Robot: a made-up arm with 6 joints.
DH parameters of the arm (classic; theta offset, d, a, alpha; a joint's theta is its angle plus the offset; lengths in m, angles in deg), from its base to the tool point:
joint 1: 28.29 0 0.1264 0
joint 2: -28.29 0.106 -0.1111 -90
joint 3: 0 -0.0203 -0.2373 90
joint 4: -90 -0.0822 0.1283 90
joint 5: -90 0.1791 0.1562 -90
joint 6: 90 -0.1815 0.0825 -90
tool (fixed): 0 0.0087 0 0
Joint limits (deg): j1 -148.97..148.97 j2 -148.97..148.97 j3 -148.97..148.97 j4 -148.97..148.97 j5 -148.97..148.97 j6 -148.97..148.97
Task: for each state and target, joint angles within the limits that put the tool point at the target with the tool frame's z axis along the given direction. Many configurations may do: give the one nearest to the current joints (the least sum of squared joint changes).
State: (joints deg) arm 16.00 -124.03 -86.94 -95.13 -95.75 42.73
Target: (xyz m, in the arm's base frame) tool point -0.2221 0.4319 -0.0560 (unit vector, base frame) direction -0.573 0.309 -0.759
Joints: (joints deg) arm 54.17 -96.68 -49.40 -60.20 -90.89 20.63
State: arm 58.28 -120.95 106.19 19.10 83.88 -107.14
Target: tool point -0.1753 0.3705 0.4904 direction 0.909 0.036 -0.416
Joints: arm 33.63 -139.46 142.99 43.44 61.66 -70.05
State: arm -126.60 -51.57 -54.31 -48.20 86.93 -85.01
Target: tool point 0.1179 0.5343 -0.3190 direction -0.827 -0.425 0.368
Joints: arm -83.35 -34.87 -27.83 -36.14 113.22 -85.35
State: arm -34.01 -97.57 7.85 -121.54 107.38 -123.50
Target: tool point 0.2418 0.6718 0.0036 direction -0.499 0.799 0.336
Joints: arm -18.23 -50.45 28.96 -126.38 77.22 -134.17
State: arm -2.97 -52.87 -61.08 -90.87 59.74 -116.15
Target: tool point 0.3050 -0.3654 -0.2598 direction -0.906 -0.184 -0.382
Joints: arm -31.90 -63.32 -103.37 -97.33 61.73 -111.05
